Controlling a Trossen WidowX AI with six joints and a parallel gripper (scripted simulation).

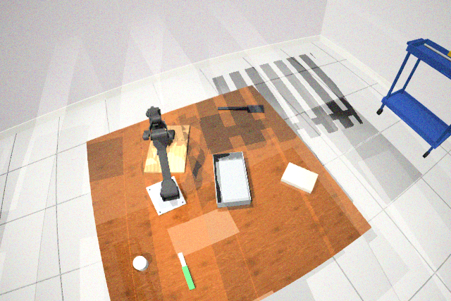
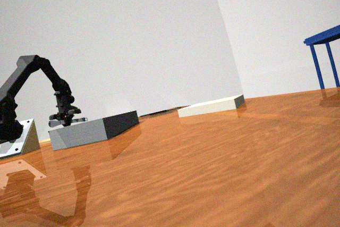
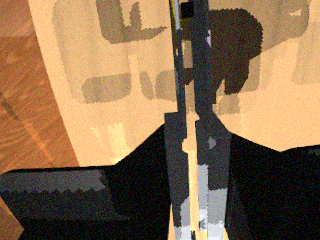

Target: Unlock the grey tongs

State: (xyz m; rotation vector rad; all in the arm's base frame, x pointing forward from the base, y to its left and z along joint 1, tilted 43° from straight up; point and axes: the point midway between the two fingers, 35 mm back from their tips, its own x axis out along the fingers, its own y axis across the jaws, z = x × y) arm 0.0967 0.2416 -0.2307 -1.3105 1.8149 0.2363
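Now: gripper tip 4 cm above the wooden board, 3 cm short of it and 1 cm to the left of it. The rest, counted from my gripper tip: roasting tin (41 cm to the right, 22 cm ahead, 2 cm below); then dark spatula (61 cm ahead, 4 cm below, 2 cm to the left); then white block (62 cm to the right, 54 cm ahead, 3 cm below).
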